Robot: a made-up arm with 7 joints. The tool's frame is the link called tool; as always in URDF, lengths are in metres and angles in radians.
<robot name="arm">
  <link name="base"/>
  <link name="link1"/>
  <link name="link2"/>
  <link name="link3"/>
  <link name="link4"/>
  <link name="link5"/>
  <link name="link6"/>
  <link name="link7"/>
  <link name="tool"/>
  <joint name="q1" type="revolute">
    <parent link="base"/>
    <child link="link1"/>
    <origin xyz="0 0 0.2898"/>
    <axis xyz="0 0 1"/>
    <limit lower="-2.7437" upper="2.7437"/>
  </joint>
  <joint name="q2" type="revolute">
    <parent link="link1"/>
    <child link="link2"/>
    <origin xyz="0 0 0"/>
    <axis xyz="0 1 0"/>
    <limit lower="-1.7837" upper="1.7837"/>
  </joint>
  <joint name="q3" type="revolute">
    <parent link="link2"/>
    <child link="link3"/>
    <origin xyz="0 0 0.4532"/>
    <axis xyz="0 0 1"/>
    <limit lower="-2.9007" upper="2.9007"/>
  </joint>
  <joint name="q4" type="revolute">
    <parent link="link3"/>
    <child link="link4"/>
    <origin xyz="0.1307 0 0"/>
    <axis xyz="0 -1 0"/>
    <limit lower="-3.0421" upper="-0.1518"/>
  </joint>
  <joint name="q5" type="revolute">
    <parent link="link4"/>
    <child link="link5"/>
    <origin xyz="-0.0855 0 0.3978"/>
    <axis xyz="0 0 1"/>
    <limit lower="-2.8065" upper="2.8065"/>
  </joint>
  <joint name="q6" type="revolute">
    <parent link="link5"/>
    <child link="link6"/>
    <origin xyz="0 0 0"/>
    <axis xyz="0 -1 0"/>
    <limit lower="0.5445" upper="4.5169"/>
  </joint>
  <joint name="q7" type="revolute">
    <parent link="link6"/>
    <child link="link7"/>
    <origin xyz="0.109 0 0"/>
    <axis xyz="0 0 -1"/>
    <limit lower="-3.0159" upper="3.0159"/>
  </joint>
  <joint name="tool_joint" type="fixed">
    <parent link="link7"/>
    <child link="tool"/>
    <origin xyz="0 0 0" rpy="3.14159 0 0"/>
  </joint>
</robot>
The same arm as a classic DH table. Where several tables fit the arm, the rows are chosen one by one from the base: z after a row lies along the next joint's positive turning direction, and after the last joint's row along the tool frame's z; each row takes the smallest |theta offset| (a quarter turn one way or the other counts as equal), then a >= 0, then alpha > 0; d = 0 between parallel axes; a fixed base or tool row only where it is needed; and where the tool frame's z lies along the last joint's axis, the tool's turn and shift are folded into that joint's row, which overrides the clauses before.
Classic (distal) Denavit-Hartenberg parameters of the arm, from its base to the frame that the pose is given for. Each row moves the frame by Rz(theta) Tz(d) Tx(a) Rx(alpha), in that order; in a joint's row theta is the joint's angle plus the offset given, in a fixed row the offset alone. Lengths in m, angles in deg.
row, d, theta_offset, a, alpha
q1, 0.2898, 0, 0, -90
q2, 0, 0, 0, 90
q3, 0.4532, 0, 0.1307, 90
q4, 0, 0, -0.0855, -90
q5, 0.3978, 0, 0, 90
q6, 0, 0, 0.109, 90
q7, 0, 0, 0, 0
Joint limits (deg, base to tool): -157.2..157.2 -102.2..102.2 -166.2..166.2 -174.3..-8.7 -160.8..160.8 31.2..258.8 -172.8..172.8

